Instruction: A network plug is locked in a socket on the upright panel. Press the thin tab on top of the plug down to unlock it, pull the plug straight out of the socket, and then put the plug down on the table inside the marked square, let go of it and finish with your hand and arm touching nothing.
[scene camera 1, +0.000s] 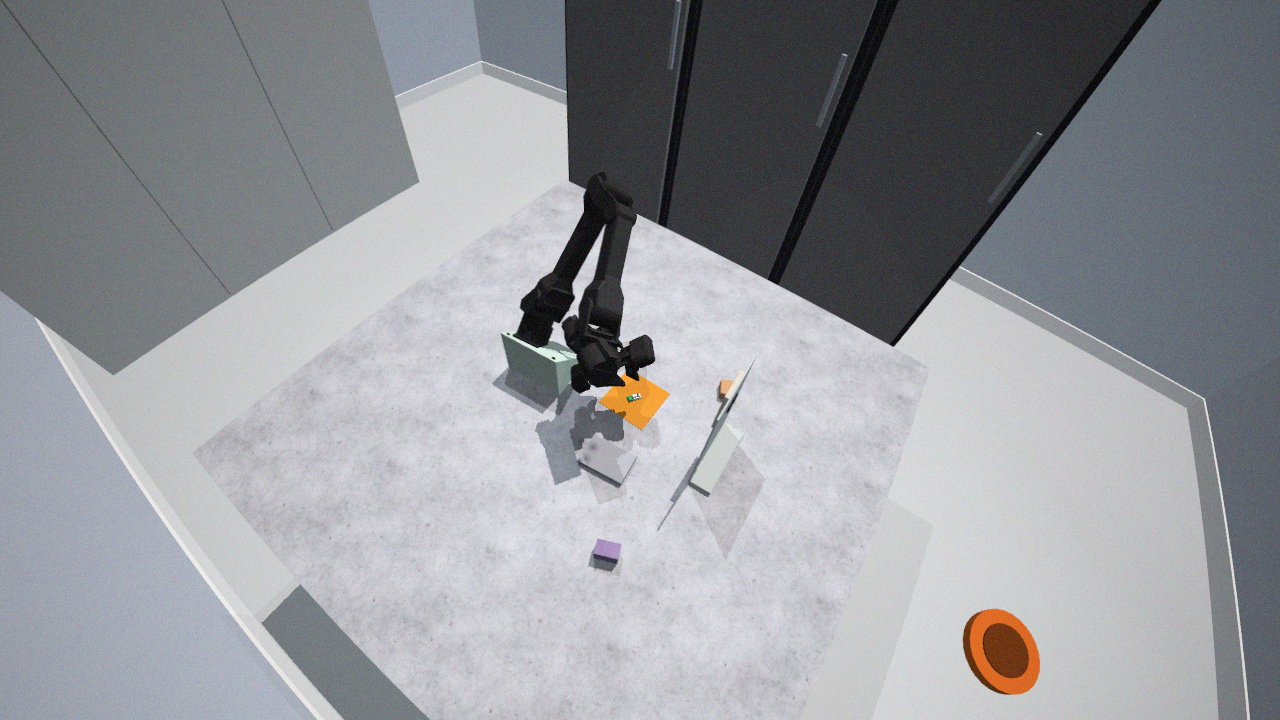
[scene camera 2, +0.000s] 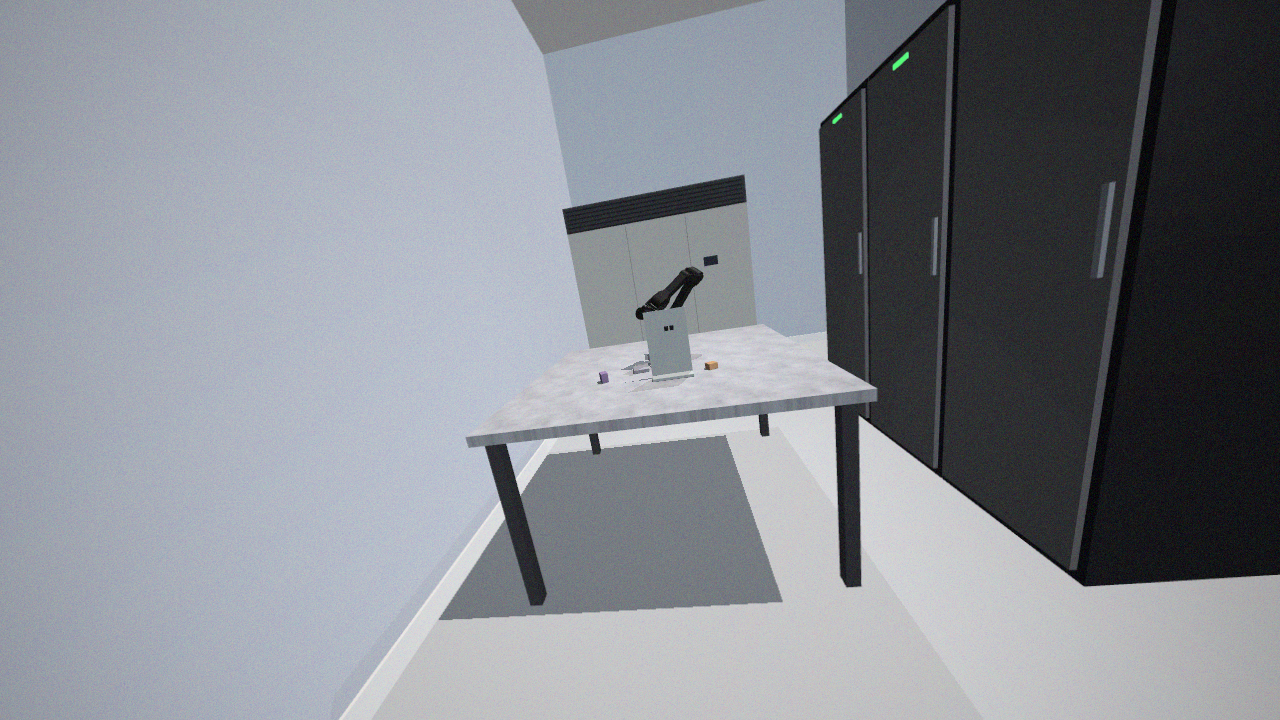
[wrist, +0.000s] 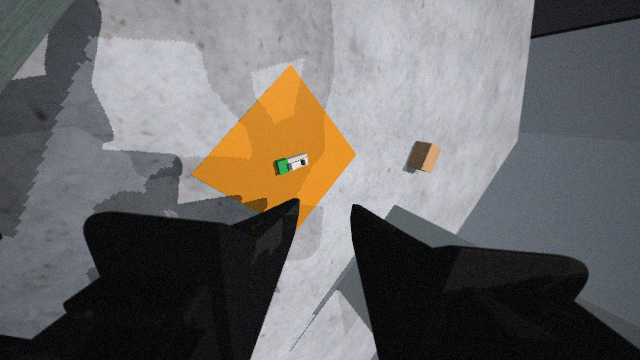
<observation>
I see my gripper (scene camera 1: 631, 381), a tan block (wrist: 424, 155), an upright panel (scene camera 2: 666, 330) and an orange marked square (scene camera 1: 638, 412).
My gripper also shows in the wrist view (wrist: 325, 208). The upright panel shows as well in scene camera 1 (scene camera 1: 723, 440). The orange marked square also shows in the wrist view (wrist: 287, 120).
</observation>
